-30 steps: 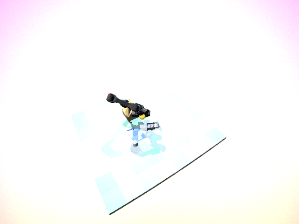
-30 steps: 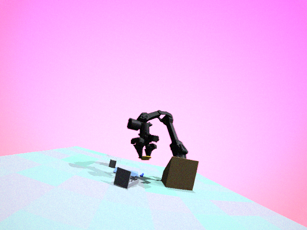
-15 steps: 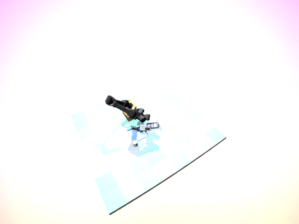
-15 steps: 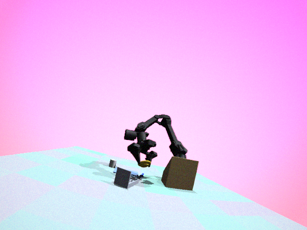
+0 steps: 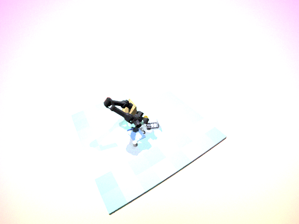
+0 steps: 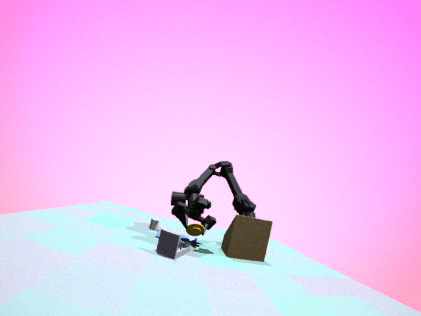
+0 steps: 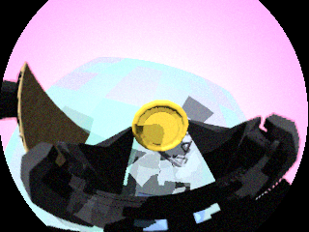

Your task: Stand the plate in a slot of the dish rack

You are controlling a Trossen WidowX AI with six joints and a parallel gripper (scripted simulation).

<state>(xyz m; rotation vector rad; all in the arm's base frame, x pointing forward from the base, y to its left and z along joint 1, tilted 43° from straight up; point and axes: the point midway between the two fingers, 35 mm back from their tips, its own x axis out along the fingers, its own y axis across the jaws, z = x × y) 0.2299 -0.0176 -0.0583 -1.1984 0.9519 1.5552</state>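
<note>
My gripper tip is 6 cm short of the grey dish rack, 6 cm above it and 2 cm to the right of it. Round my gripper tip: yellow plate: 1 cm to the right; then white cup: 25 cm to the right, 16 cm ahead, 6 cm below; then blue spoon: 18 cm to the right, 8 cm below, 4 cm behind.
</note>
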